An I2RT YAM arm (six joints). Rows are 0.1 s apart.
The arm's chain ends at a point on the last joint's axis. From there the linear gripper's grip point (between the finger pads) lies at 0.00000 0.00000 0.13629 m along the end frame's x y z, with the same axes.
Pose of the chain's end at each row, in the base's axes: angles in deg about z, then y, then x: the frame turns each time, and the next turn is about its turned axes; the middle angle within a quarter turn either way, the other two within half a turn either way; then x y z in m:
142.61 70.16 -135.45 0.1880 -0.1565 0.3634
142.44 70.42 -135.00 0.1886 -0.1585 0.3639
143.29 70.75 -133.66 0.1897 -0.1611 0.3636
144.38 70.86 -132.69 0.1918 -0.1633 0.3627
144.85 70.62 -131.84 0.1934 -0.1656 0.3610
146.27 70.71 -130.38 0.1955 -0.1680 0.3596
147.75 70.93 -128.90 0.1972 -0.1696 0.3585
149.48 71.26 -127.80 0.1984 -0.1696 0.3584
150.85 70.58 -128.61 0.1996 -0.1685 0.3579
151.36 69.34 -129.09 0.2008 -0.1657 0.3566
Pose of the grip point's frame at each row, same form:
142.61 70.16 -135.45 0.2025 -0.2879 0.3304
142.44 70.42 -135.00 0.2018 -0.2902 0.3316
143.29 70.75 -133.66 0.2020 -0.2932 0.3326
144.38 70.86 -132.69 0.2044 -0.2956 0.3324
144.85 70.62 -131.84 0.2051 -0.2980 0.3308
146.27 70.71 -130.38 0.2072 -0.3006 0.3304
147.75 70.93 -128.90 0.2090 -0.3025 0.3305
149.48 71.26 -127.80 0.2119 -0.3025 0.3316
150.85 70.58 -128.61 0.2178 -0.3006 0.3296
151.36 69.34 -129.09 0.2207 -0.2971 0.3263

